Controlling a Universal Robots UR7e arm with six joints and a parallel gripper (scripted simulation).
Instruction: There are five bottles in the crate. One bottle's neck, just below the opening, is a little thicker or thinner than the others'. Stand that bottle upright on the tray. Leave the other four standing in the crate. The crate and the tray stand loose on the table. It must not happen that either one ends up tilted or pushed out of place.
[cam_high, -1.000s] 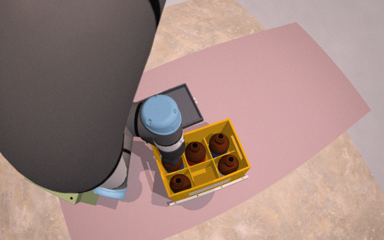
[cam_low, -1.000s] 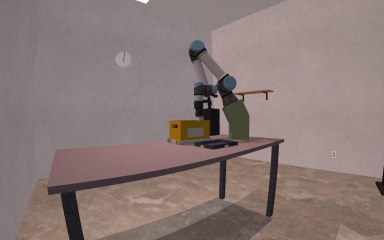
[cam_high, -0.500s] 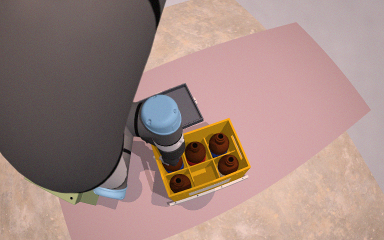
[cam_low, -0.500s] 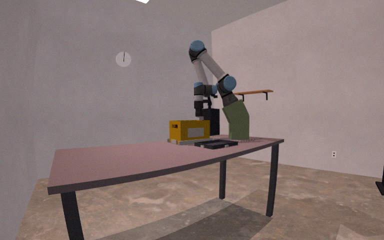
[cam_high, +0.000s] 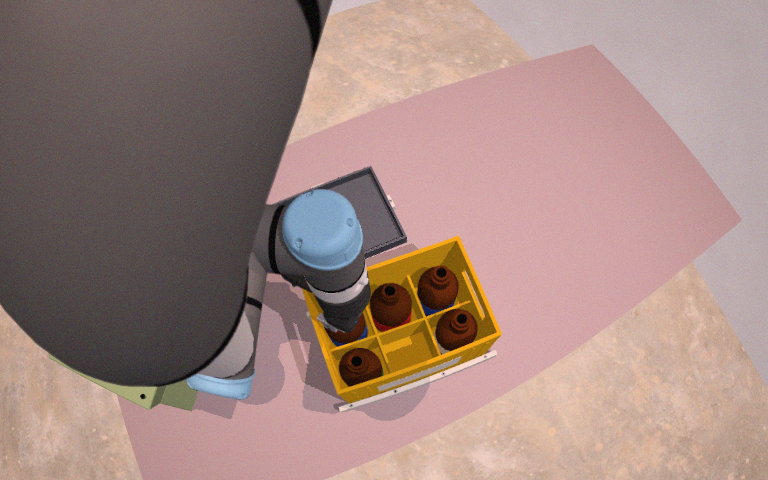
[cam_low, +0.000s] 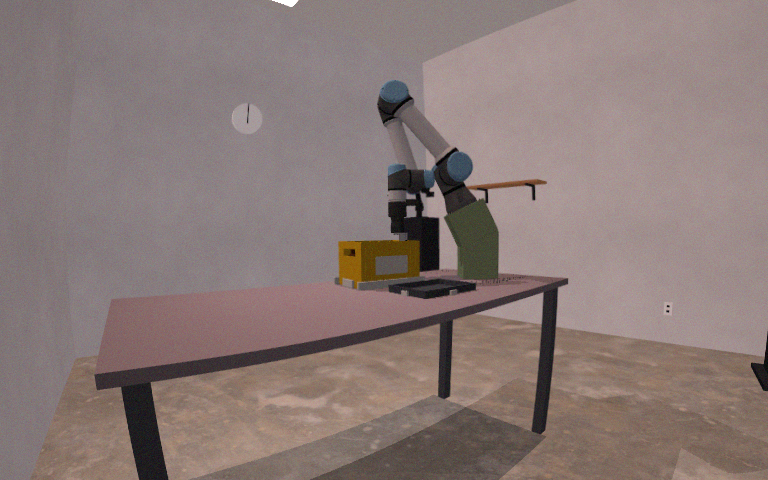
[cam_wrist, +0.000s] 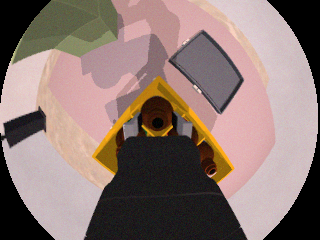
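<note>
Right now the crate is 8 cm ahead of my hand, 6 cm to the right of it and 8 cm below it. From my hand the other things lie so: glass bottle (16 cm ahead, 12 cm to the right, 7 cm below); dark tray (9 cm ahead, 22 cm to the left, 15 cm below).
</note>
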